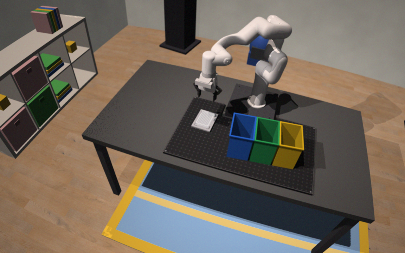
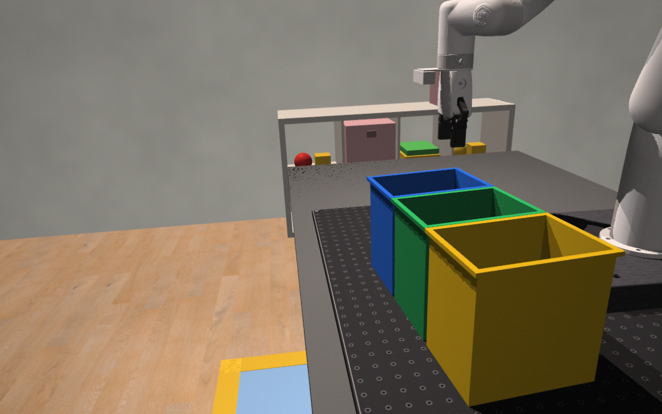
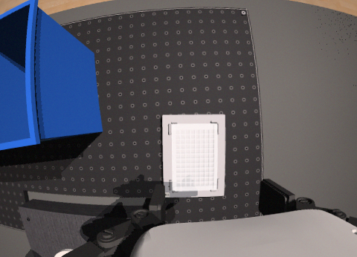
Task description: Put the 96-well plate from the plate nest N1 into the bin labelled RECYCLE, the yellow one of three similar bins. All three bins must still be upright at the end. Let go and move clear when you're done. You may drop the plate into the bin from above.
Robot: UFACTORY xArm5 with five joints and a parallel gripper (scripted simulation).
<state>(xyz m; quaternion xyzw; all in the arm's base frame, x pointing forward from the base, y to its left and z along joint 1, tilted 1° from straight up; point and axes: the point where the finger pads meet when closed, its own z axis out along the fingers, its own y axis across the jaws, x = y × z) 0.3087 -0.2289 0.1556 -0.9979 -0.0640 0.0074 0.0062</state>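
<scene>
The white 96-well plate lies 18 cm below my hand. Also, from my hand: blue bin (9 cm ahead, 27 cm to the left, 11 cm below); green bin (5 cm ahead, 40 cm to the left, 11 cm below); plate nest (19 cm below).
</scene>
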